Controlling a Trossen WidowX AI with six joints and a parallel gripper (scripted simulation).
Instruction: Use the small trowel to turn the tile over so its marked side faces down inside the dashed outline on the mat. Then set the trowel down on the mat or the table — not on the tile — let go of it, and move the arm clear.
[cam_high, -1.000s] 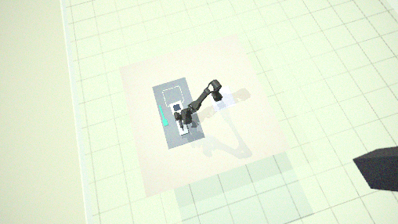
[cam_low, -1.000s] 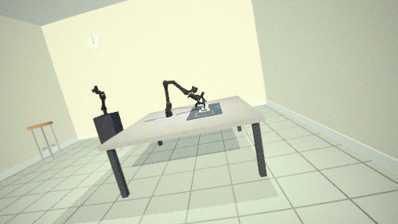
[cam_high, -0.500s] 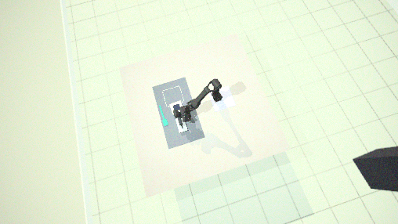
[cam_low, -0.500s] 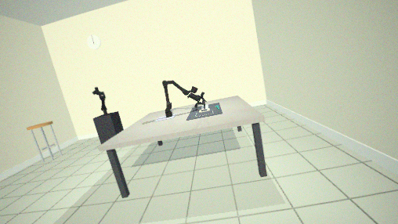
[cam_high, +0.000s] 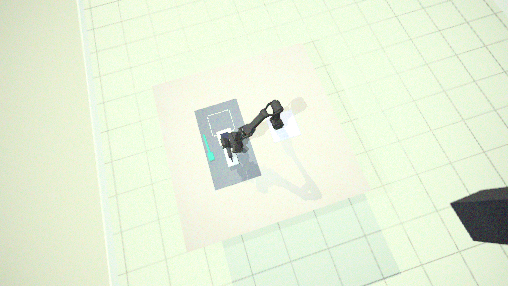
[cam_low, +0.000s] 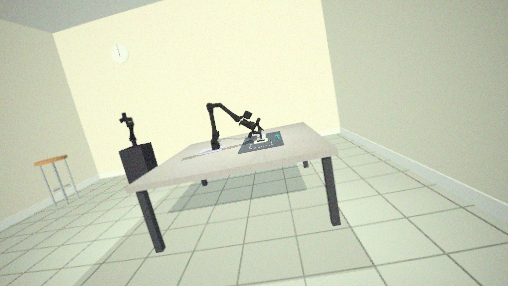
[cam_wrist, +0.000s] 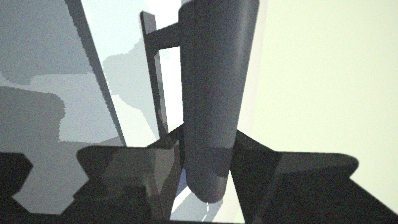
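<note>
My gripper tip is 3 cm past the grey mat, 7 cm to the left of it and 8 cm above it. Round my gripper tip: teal trowel (11 cm ahead, 5 cm to the right, 5 cm below); tile (3 cm behind, 10 cm to the right, 5 cm below).
</note>
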